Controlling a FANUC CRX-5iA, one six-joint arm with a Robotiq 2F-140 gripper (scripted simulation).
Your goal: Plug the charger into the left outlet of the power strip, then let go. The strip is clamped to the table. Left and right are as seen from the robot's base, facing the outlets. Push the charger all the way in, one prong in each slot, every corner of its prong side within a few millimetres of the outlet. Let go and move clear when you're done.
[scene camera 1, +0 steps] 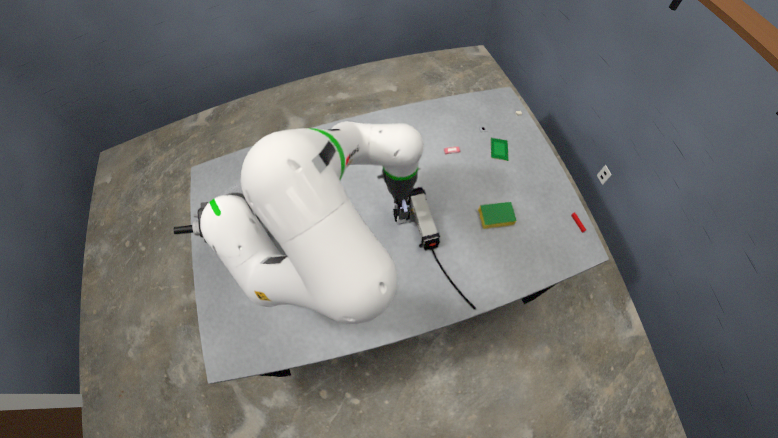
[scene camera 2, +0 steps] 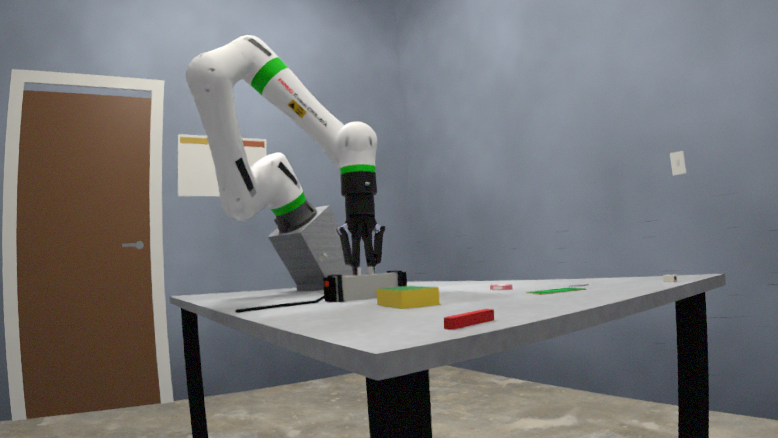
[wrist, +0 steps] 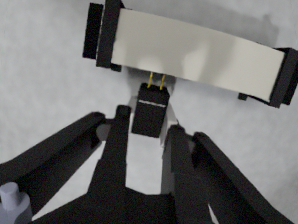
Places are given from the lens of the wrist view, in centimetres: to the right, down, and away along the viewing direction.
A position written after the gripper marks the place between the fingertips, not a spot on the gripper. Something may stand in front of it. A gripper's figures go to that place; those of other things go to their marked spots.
gripper (wrist: 149, 109): 0, 0, 20
black charger (wrist: 152, 101): 0, -1, 16
